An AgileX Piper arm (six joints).
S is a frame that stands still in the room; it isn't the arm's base.
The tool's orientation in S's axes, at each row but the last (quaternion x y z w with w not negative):
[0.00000 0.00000 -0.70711 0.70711]
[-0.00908 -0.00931 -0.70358 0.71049]
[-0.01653 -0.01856 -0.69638 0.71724]
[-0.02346 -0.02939 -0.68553 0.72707]
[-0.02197 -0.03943 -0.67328 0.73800]
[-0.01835 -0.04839 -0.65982 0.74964]
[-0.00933 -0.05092 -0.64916 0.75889]
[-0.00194 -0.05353 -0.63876 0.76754]
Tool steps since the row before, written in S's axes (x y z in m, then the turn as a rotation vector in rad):
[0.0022 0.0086 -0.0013 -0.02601 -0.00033 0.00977]
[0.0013 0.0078 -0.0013 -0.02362 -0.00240 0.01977]
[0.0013 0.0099 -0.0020 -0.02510 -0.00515 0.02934]
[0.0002 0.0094 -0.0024 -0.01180 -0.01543 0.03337]
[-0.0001 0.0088 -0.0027 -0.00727 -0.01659 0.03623]
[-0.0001 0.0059 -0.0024 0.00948 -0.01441 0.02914]
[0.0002 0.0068 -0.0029 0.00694 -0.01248 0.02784]
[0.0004 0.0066 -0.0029 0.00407 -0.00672 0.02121]
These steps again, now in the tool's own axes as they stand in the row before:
[-0.0086 0.0022 -0.0013 0.00033 -0.02601 0.00977]
[-0.0078 0.0014 -0.0011 0.00268 -0.02364 0.01971]
[-0.0099 0.0016 -0.0015 0.00586 -0.02518 0.02914]
[-0.0095 0.0007 -0.0017 0.01717 -0.01248 0.03225]
[-0.0090 0.0007 -0.0019 0.01898 -0.00802 0.03487]
[-0.0061 0.0006 -0.0018 0.01823 0.00860 0.02721]
[-0.0069 0.0011 -0.0024 0.01583 0.00633 0.02624]
[-0.0066 0.0014 -0.0024 0.00911 0.00414 0.02028]

